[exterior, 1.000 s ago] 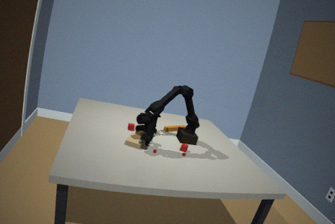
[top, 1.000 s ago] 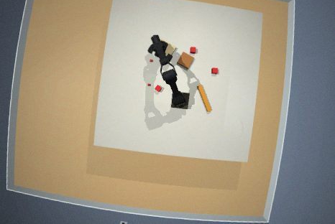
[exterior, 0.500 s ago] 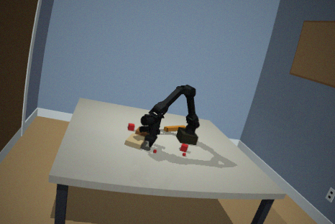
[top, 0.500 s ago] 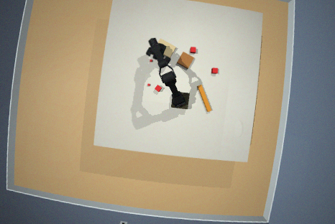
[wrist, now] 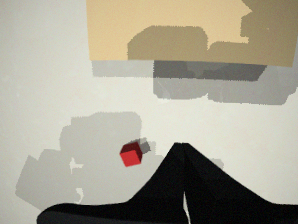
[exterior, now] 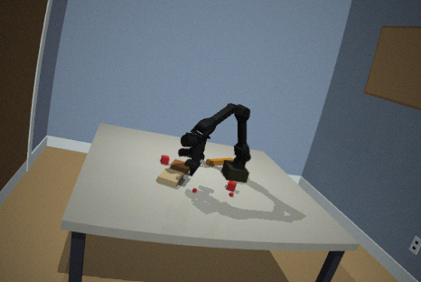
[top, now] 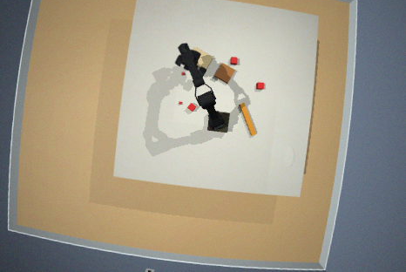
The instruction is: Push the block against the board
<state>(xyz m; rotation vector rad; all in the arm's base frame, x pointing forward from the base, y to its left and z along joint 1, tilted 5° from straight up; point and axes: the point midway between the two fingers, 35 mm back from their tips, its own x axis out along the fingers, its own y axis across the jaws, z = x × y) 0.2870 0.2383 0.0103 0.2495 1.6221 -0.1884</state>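
Right now the square brown block is 40 mm ahead of my gripper tip, 210 mm to the right of it and 50 mm below it. The rest, counted from my gripper tip: orange board: 220 mm behind, 440 mm to the right, 50 mm below; cream board: 90 mm ahead, 30 mm to the right, 50 mm below.
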